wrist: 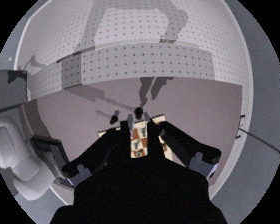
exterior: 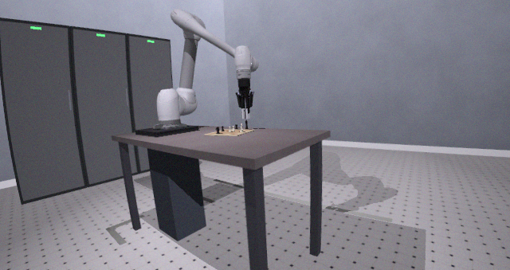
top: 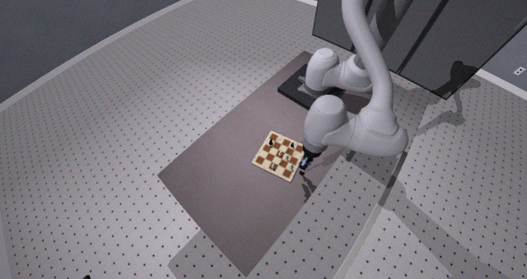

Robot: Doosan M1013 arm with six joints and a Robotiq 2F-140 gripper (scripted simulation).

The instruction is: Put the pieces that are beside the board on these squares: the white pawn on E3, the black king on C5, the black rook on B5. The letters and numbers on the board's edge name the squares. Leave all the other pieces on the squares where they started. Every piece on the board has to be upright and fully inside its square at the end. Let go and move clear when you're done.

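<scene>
The black chess piece lies 7 cm below my hand. Also, from my hand: chessboard (14 cm to the right, 10 cm below, 2 cm behind).
</scene>
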